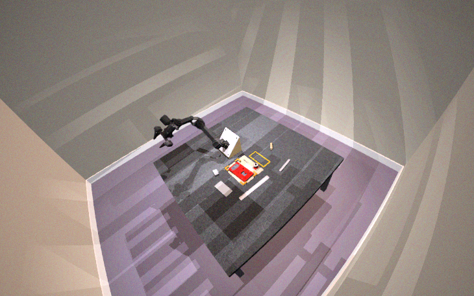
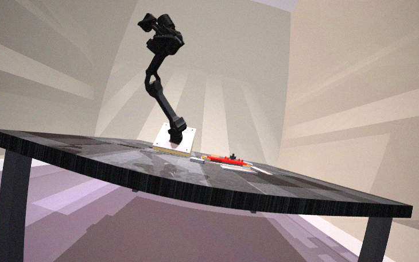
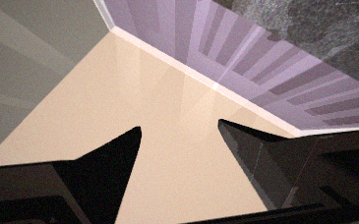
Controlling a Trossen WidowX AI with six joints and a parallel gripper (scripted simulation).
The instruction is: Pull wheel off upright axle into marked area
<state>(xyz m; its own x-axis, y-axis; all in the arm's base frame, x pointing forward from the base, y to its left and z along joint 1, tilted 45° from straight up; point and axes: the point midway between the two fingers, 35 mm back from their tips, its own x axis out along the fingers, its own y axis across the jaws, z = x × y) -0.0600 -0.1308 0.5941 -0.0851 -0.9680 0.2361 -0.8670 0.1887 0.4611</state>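
The wheel is 630 mm to the left of my gripper tip, 370 mm ahead of it and 360 mm below it. Also, from my gripper tip: pale strip 520 mm ahead, 510 mm to the left, 400 mm below; white flat plate 400 mm below, 390 mm ahead, 300 mm to the left; tan block 890 mm to the left, 390 mm below, 250 mm ahead.
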